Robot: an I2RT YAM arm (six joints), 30 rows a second.
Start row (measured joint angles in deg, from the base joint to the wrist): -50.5, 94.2, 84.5, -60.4, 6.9, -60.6
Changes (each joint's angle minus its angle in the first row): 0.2, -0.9, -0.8, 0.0, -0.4, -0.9; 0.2, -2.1, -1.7, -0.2, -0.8, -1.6; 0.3, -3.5, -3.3, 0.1, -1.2, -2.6; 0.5, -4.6, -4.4, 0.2, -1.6, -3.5; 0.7, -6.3, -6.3, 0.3, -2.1, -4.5; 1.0, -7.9, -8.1, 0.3, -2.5, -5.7; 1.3, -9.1, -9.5, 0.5, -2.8, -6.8; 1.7, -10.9, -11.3, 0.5, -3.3, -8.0; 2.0, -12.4, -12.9, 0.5, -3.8, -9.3; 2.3, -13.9, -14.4, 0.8, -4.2, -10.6; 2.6, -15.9, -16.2, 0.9, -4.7, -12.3; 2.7, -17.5, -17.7, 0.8, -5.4, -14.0; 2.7, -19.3, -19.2, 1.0, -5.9, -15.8; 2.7, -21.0, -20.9, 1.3, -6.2, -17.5; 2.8, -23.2, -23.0, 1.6, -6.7, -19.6; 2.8, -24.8, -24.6, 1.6, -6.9, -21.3; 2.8, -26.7, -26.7, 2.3, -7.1, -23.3; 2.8, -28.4, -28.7, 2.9, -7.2, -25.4
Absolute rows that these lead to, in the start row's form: -50.3, 93.3, 83.7, -60.4, 6.5, -61.5; -50.3, 92.1, 82.8, -60.6, 6.1, -62.2; -50.2, 90.7, 81.2, -60.3, 5.7, -63.2; -50.0, 89.6, 80.1, -60.2, 5.3, -64.1; -49.8, 87.9, 78.2, -60.1, 4.8, -65.1; -49.5, 86.3, 76.4, -60.1, 4.4, -66.3; -49.2, 85.1, 75.0, -59.9, 4.1, -67.4; -48.8, 83.3, 73.2, -59.9, 3.6, -68.6; -48.5, 81.8, 71.6, -59.9, 3.1, -69.9; -48.2, 80.3, 70.1, -59.6, 2.7, -71.2; -47.9, 78.3, 68.3, -59.5, 2.2, -72.9; -47.8, 76.7, 66.8, -59.6, 1.5, -74.6; -47.8, 74.9, 65.3, -59.4, 1.0, -76.4; -47.8, 73.2, 63.6, -59.1, 0.7, -78.1; -47.7, 71.0, 61.5, -58.8, 0.2, -80.2; -47.7, 69.4, 59.9, -58.8, 0.0, -81.9; -47.7, 67.5, 57.8, -58.1, -0.2, -83.9; -47.7, 65.8, 55.8, -57.5, -0.3, -86.0
